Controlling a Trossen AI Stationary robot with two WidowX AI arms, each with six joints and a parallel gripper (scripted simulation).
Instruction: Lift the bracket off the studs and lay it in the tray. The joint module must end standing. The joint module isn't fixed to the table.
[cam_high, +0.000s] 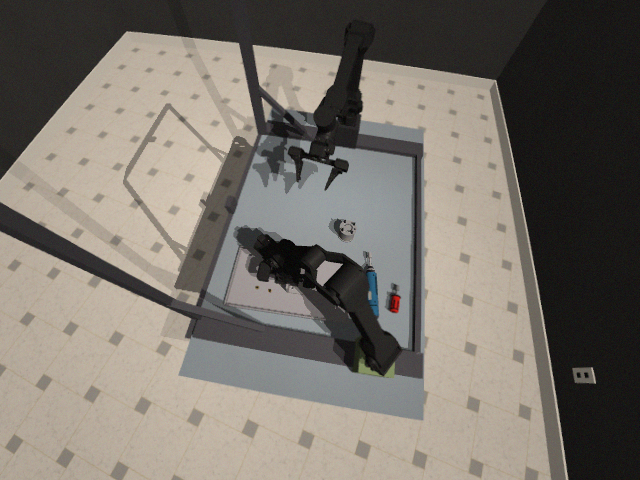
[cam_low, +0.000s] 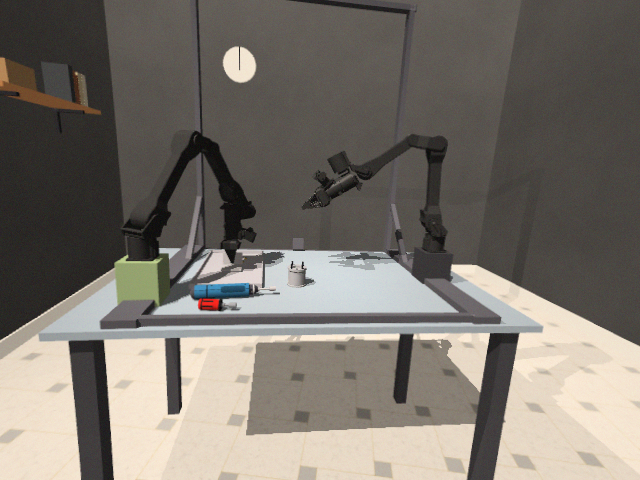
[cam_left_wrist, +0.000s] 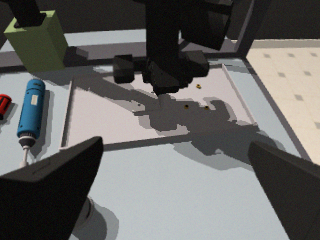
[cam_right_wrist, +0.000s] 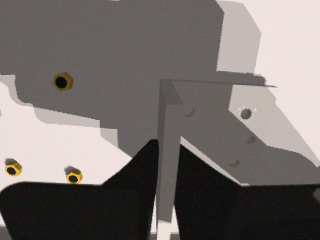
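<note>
Now: the grey bracket 30 mm ahead of my right hand and 30 mm below it. Also, from my right hand: flat tray: 10 mm ahead, 50 mm below; grey joint module: 220 mm ahead, 190 mm to the left, 20 mm below; small red tool: 370 mm ahead, 70 mm to the right, 40 mm below.
</note>
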